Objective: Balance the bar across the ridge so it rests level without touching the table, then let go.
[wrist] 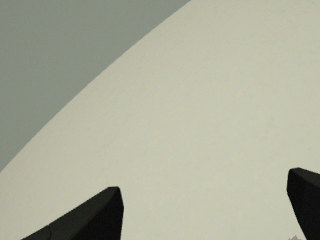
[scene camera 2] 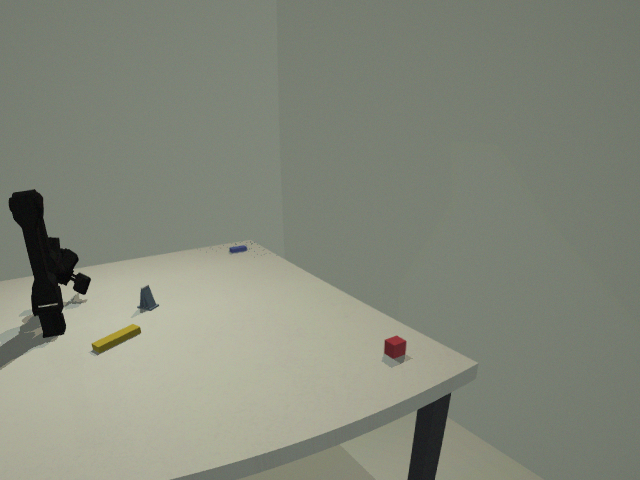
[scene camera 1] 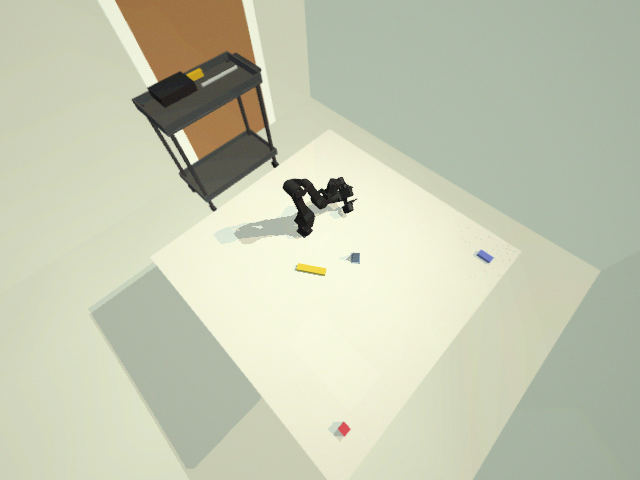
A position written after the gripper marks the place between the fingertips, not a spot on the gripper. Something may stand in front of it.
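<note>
The gripper (scene camera 2: 73, 278) is open and it's holding nothing, and you'd find the gripper in the wrist view too (wrist: 207, 190).
</note>
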